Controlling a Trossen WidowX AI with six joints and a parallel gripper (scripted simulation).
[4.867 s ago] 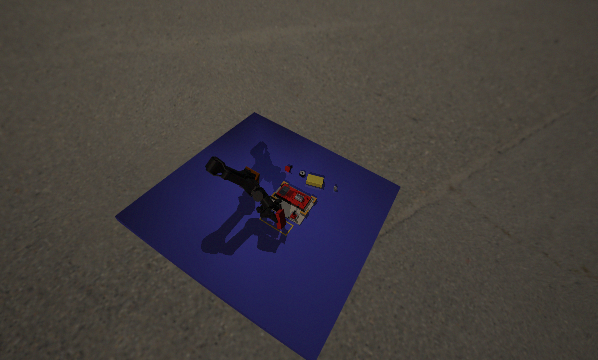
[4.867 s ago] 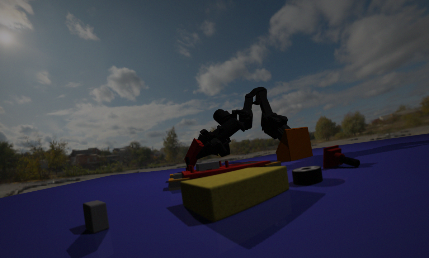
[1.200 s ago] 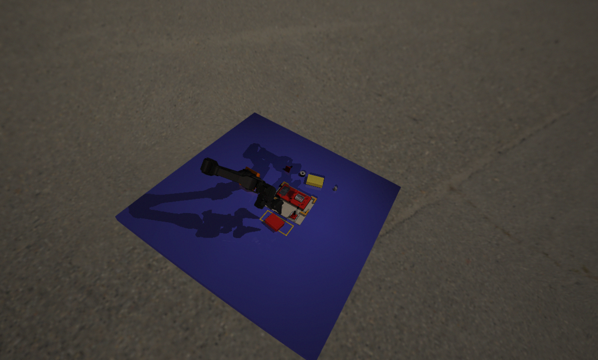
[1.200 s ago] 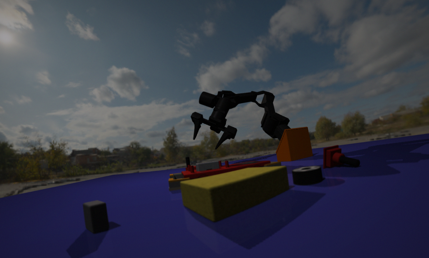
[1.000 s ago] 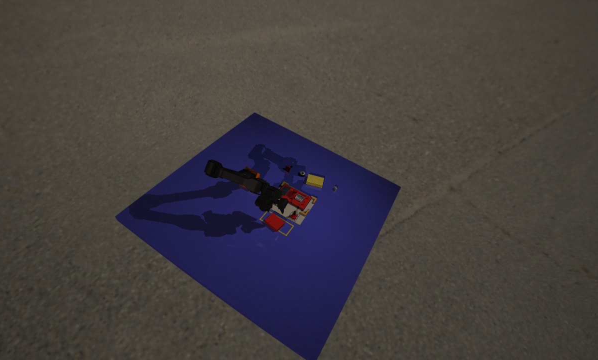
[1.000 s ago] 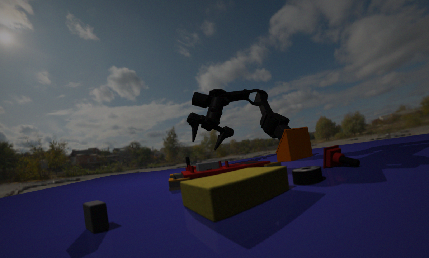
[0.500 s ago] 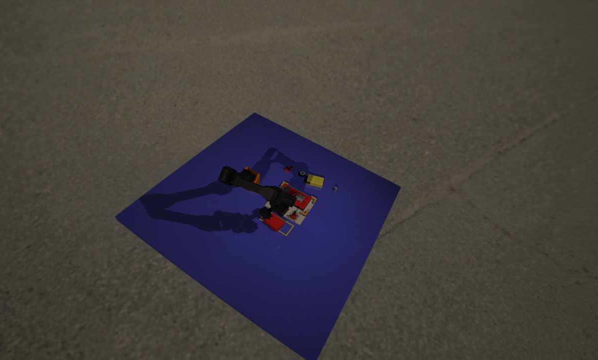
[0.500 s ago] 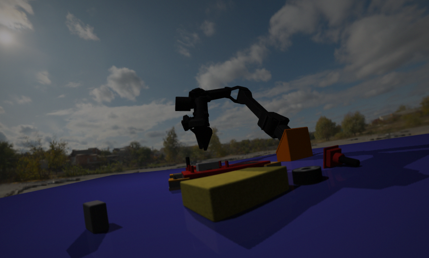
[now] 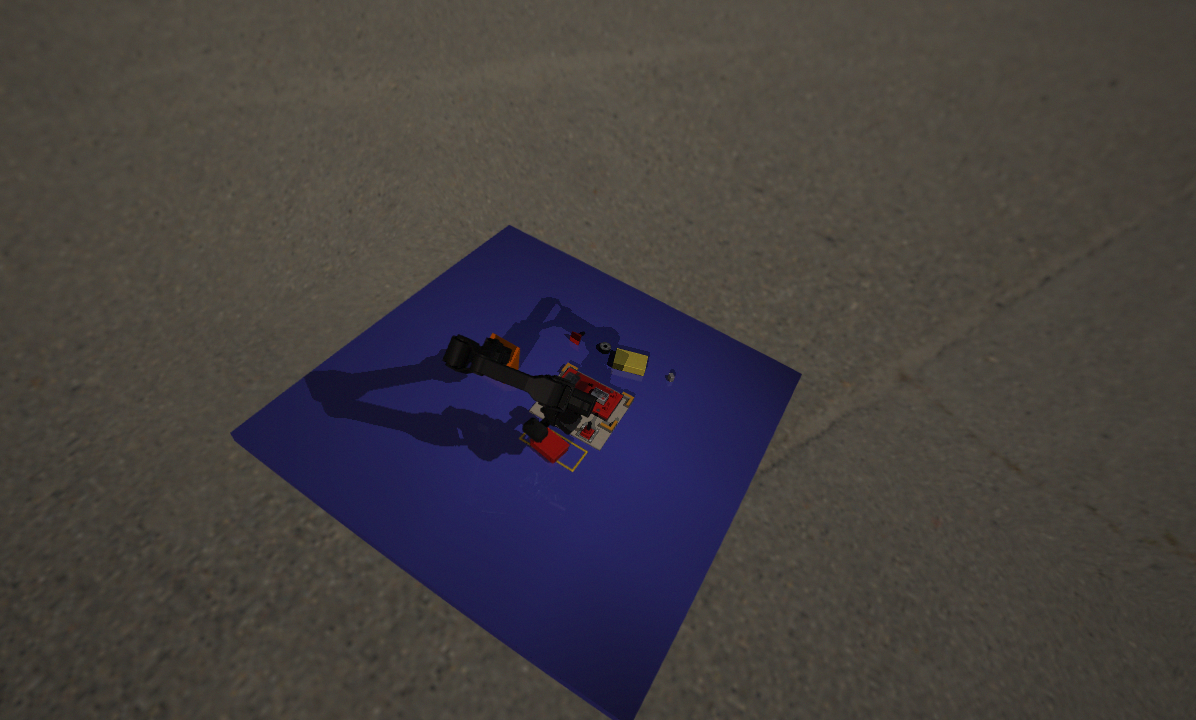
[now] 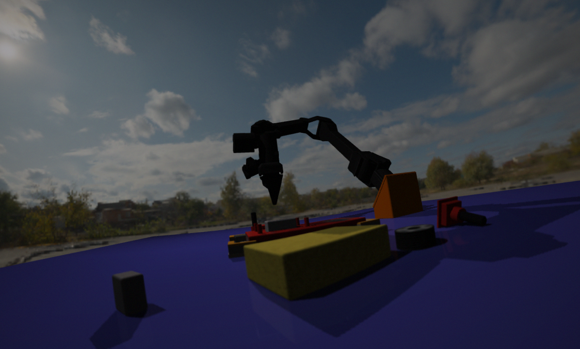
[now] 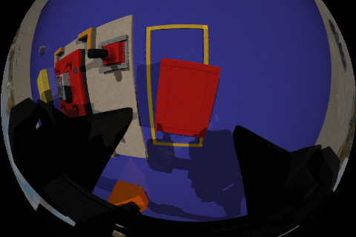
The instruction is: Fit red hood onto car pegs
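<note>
The red hood is 6 cm below my gripper tip. From my gripper tip the other things lie so: beige jig (20 cm to the left, 7 cm below, 2 cm ahead); then grey engine block (23 cm to the left, 6 cm below, 5 cm ahead); then yellow block (43 cm to the left, 7 cm ahead, 6 cm below).
</note>
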